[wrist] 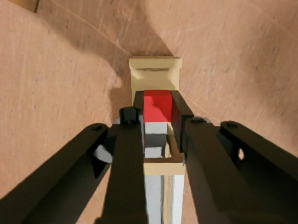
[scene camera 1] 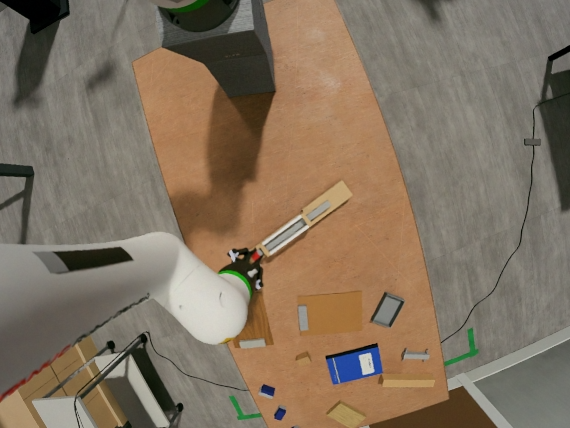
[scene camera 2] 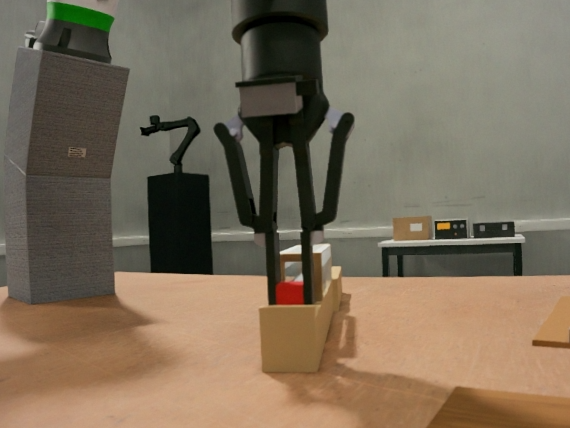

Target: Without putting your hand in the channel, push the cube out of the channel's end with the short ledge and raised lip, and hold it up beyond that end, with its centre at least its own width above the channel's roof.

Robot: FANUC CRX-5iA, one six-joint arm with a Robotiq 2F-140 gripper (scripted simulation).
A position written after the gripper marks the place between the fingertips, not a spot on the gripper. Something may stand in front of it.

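The gripper (scene camera 2: 292, 304) is visible, and it appears in the wrist view too (wrist: 156, 104). With it in the scene are a red cube (wrist: 157, 103), a grey bar (wrist: 155, 132), a tan board (scene camera 1: 334, 313) and a grey tray (scene camera 1: 389, 307). The tray is out of frame in the wrist view, and in scene camera 2 the tray is out of frame as well.
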